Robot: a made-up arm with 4 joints. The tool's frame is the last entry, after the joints.
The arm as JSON. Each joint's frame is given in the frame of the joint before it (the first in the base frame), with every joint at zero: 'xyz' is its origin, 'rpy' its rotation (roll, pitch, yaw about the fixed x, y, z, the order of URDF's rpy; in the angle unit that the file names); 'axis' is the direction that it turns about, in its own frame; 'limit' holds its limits. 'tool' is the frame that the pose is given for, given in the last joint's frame.
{
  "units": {
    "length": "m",
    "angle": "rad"
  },
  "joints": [
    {
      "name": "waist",
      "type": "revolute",
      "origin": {
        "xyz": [
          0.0,
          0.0,
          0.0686
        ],
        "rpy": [
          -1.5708,
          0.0,
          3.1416
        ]
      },
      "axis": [
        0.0,
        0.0,
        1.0
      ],
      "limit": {
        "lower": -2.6,
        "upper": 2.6
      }
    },
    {
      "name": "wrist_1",
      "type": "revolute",
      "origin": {
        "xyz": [
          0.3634,
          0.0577,
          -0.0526
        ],
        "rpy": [
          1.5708,
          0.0,
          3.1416
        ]
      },
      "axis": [
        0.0,
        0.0,
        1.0
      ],
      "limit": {
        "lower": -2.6,
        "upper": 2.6
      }
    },
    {
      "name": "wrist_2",
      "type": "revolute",
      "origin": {
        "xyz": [
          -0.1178,
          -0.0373,
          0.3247
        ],
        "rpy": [
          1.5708,
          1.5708,
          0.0
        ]
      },
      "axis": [
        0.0,
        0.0,
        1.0
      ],
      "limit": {
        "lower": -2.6,
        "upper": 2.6
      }
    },
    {
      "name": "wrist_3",
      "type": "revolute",
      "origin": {
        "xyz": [
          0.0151,
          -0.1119,
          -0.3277
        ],
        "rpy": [
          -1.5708,
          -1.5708,
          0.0
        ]
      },
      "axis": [
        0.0,
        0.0,
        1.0
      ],
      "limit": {
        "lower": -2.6,
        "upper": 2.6
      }
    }
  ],
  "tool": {
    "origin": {
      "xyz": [
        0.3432,
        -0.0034,
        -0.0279
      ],
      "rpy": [
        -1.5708,
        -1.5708,
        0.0
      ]
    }
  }
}
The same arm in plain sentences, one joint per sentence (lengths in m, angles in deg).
The arm has four revolute joints in a row. What follows holds with every joint at zero, and every direction is one of the base frame's.
The first joint sits 0.0686 m along +z from the base frame's origin and turns about -y, from -148.97 to 148.97 deg.
The second joint sits 0.3634 m along -x and 0.0526 m along +y and 0.0577 m along -z from the first joint and turns about -z, from -148.97 to 148.97 deg.
The third joint sits 0.1178 m along -x and 0.0373 m along +y and 0.3247 m along -z from the second joint and turns about +y, from -148.97 to 148.97 deg.
The fourth joint sits 0.1119 m along -x and 0.3277 m along -y and 0.0151 m along +z from the third joint and turns about +x, from -148.97 to 148.97 deg.
The tool frame, which is the frame that the pose is given for, sits 0.0279 m along -x and 0.3432 m along +y and 0.0034 m along -z from the fourth joint; its axes are the base frame's turned by roll 0, pitch 0 and yaw 0 deg (as in URDF: about the fixed x, then y, then z).

